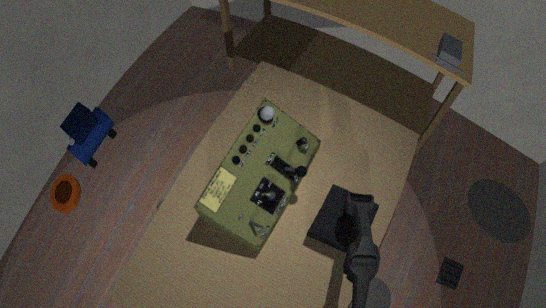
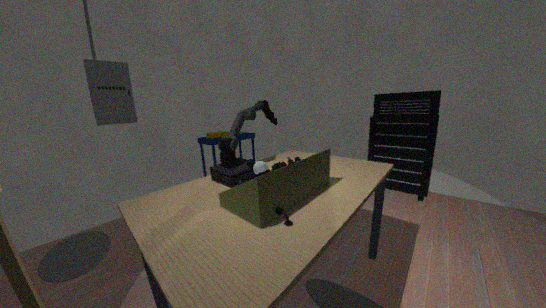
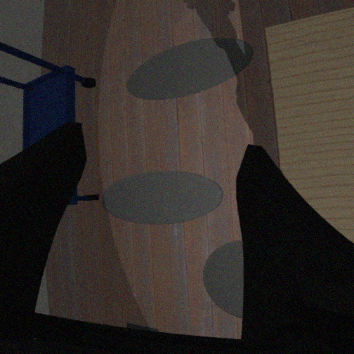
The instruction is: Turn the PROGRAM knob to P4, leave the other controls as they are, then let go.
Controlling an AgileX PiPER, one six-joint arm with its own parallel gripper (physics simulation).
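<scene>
The green console stands on the wooden table. The PROGRAM knob sits on a black square plate in its lower half; its pointer and the P labels are too blurred to read. Beside it are a slotted lever with a black ball, a toggle switch and a small dark knob. A white dome and a row of dark round parts line the far side. My gripper is open and empty, high above the table and away from the console.
The arm's dark base stands beside the console. A blue cart, an orange round object, a wooden bench and a black tool cabinet stand around the table.
</scene>
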